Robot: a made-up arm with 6 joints.
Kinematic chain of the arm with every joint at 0, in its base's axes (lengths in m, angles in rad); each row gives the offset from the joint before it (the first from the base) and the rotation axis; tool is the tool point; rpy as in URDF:
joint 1: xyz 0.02 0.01 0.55 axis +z
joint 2: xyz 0 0.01 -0.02 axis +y
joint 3: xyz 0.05 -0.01 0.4 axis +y
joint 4: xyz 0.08 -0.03 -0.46 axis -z
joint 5: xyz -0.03 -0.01 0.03 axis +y
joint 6: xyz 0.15 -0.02 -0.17 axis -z
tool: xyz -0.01 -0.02 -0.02 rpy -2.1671 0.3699 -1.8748
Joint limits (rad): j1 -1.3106..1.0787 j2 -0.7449..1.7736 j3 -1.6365..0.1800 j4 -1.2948..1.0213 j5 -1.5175..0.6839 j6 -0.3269..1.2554
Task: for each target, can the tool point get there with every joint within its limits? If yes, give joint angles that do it. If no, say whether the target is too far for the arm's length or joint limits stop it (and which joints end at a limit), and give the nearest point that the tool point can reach.
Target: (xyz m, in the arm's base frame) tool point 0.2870 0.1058 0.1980
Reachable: yes | joints -0.1102 1.0427 -0.3660 -1.0700 -0.8488 0.3263
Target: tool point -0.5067 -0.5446 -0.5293
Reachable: no: too far | nearest point -0.0654 -0.4200 -0.1893 | short by 0.571 m
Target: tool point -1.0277 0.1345 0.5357
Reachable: no: joint limits stop it (at a limit: joint 2, joint 5, joint 6) | nearest point -0.2843 0.0462 0.4660 | short by 0.752 m
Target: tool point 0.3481 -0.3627 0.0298
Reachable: yes | joints -0.8467 1.2625 -0.9636 -0.3737 -0.5733 0.6150
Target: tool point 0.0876 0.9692 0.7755
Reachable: no: joint limits stop it (at a limit: joint 1, joint 3, joint 4, joint 6) | nearest point 0.2577 0.7710 0.7491 | short by 0.263 m
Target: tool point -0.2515 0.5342 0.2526
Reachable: no: joint limits stop it (at a limit: joint 1, joint 2, joint 4, joint 5, joint 6) | nearest point -0.1312 0.2710 0.2966 | short by 0.293 m
